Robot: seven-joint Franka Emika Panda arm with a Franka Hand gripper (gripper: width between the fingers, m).
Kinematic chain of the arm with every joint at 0, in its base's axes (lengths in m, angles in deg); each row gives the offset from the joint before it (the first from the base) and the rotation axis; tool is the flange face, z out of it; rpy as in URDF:
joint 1: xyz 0 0 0.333 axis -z
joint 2: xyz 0 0 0 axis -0.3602 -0.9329 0
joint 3: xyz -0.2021 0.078 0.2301 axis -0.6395 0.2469 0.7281
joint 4: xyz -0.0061 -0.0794 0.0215 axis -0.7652 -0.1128 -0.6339
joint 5: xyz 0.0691 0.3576 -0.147 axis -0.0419 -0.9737 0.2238
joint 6: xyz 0 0 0 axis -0.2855 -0.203 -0.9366
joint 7: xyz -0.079 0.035 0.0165 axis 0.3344 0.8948 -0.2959
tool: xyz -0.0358 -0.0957 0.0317 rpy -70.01 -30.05 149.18
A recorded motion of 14 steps. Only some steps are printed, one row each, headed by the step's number.
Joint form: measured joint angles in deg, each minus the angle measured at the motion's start. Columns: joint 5, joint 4, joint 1, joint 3, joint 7, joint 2, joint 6.
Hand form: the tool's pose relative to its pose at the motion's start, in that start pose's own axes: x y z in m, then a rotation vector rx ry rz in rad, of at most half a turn. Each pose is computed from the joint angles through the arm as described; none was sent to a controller.
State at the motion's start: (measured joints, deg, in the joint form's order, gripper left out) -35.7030 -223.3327 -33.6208 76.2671 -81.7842 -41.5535 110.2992
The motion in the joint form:
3: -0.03 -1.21 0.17 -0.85 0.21 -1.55 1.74
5: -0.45 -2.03 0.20 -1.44 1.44 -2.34 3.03
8: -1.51 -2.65 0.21 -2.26 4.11 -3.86 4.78
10: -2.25 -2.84 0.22 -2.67 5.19 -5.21 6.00
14: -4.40 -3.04 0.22 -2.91 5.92 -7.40 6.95
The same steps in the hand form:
3: 0.0072 0.0059 0.0191 -0.0124 -0.0129 0.0153
5: 0.0111 0.0098 0.0296 -0.0130 -0.0224 0.0101
8: 0.0173 0.0130 0.0439 -0.0091 -0.0402 -0.0083
10: 0.0209 0.0138 0.0546 -0.0073 -0.0525 -0.0097
14: 0.0225 0.0147 0.0727 -0.0128 -0.0894 0.0108

